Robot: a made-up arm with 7 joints.
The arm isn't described. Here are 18 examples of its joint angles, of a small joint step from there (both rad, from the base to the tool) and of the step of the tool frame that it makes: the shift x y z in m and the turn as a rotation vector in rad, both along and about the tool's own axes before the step.
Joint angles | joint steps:
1: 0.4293 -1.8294 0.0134 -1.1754 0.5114 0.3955 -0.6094 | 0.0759 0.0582 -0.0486 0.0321 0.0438 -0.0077 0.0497
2: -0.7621 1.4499 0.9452 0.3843 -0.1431 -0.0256 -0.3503 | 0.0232 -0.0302 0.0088 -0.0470 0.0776 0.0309 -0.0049
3: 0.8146 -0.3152 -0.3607 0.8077 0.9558 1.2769 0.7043 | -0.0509 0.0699 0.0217 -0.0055 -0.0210 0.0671 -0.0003
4: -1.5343 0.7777 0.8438 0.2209 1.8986 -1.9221 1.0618 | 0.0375 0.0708 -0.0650 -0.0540 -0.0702 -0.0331 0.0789
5: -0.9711 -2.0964 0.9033 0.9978 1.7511 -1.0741 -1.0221 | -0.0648 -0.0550 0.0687 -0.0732 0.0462 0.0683 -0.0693
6: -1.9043 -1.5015 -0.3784 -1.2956 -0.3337 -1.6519 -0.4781 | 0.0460 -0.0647 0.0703 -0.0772 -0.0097 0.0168 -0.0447
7: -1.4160 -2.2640 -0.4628 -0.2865 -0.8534 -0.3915 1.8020 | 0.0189 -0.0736 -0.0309 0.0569 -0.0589 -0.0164 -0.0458
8: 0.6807 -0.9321 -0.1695 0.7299 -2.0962 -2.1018 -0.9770 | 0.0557 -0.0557 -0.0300 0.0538 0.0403 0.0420 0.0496
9: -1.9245 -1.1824 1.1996 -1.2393 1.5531 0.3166 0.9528 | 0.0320 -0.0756 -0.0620 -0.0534 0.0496 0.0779 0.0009
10: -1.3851 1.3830 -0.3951 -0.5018 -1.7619 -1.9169 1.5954 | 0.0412 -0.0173 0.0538 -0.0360 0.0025 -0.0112 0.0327
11: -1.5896 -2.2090 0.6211 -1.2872 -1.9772 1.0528 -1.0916 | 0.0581 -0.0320 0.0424 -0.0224 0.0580 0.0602 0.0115
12: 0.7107 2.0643 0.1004 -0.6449 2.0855 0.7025 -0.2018 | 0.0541 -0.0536 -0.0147 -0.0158 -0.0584 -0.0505 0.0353
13: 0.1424 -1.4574 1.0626 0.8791 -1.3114 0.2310 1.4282 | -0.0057 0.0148 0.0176 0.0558 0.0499 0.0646 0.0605
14: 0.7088 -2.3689 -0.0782 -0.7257 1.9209 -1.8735 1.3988 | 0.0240 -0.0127 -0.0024 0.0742 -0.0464 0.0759 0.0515
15: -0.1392 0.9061 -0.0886 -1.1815 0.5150 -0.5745 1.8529 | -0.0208 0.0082 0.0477 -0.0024 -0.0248 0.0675 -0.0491
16: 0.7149 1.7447 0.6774 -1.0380 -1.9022 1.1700 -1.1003 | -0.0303 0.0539 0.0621 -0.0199 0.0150 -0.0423 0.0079
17: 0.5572 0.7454 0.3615 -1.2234 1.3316 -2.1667 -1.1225 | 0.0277 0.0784 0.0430 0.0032 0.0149 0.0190 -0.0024
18: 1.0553 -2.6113 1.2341 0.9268 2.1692 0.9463 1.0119 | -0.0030 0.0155 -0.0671 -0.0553 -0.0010 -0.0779 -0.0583
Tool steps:
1: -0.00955 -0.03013 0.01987 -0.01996 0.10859 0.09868
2: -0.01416 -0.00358 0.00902 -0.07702 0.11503 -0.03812
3: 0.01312 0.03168 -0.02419 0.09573 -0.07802 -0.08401
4: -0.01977 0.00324 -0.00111 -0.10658 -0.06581 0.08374
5: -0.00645 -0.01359 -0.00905 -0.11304 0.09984 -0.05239
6: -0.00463 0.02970 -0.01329 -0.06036 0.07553 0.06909
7: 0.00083 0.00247 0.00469 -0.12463 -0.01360 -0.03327
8: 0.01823 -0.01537 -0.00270 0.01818 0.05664 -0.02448
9: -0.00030 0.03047 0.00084 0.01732 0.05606 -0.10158
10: 0.00287 -0.01084 0.00947 -0.09109 0.01274 0.06667
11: -0.02988 -0.01961 0.00882 -0.07836 0.02682 -0.04847
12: -0.00429 0.01441 -0.01231 0.04828 -0.00465 0.03526
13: -0.00291 0.00368 0.00252 -0.00217 -0.02455 0.00937
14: 0.00648 -0.00233 -0.00762 0.00482 0.07287 -0.10478
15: 0.01259 0.00871 0.00072 -0.01021 0.00290 -0.10670
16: -0.00562 0.00299 -0.00815 -0.02233 -0.00676 0.01490
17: -0.01410 -0.00833 0.00467 0.03577 0.00418 0.00974
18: -0.00325 0.01684 0.02320 0.03781 0.08164 -0.06148
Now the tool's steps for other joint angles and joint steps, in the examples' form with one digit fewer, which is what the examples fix.
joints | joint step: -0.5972 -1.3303 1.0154 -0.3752 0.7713 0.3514 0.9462 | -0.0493 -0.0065 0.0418 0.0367 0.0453 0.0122 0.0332
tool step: 0.0040 -0.0068 -0.0068 -0.0392 0.0405 -0.0082
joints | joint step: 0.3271 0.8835 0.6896 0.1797 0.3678 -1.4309 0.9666 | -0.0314 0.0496 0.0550 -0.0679 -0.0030 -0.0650 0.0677
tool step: -0.0159 -0.0214 0.0045 -0.0256 0.0302 0.1348
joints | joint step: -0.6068 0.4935 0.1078 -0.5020 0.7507 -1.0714 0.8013 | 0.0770 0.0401 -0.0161 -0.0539 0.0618 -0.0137 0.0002
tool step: -0.0098 -0.0079 0.0080 0.1764 0.0204 0.0684
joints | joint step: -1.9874 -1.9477 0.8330 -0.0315 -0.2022 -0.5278 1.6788 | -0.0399 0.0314 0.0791 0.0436 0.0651 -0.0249 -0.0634
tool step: -0.0029 0.0064 -0.0071 0.0385 0.0083 0.0094
